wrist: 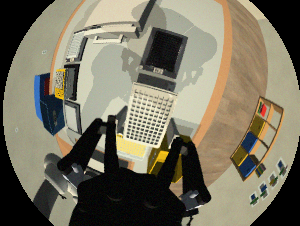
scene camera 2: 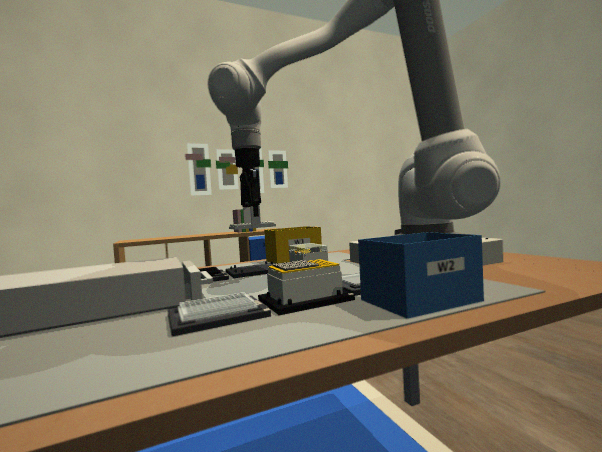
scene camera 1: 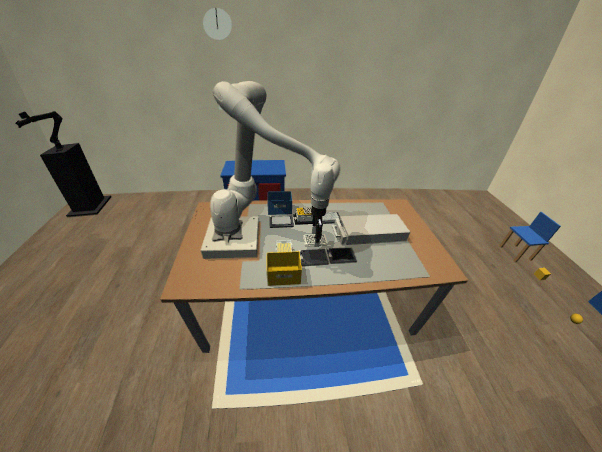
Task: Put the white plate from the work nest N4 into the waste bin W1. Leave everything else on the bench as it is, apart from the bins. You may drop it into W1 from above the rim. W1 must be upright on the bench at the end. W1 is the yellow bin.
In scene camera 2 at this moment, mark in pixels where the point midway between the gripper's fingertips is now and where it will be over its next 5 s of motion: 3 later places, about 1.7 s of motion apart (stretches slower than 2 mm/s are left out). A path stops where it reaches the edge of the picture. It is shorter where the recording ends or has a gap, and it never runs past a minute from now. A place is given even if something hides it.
My gripper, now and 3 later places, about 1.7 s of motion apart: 252, 227; 274, 225; 291, 223; 292, 233
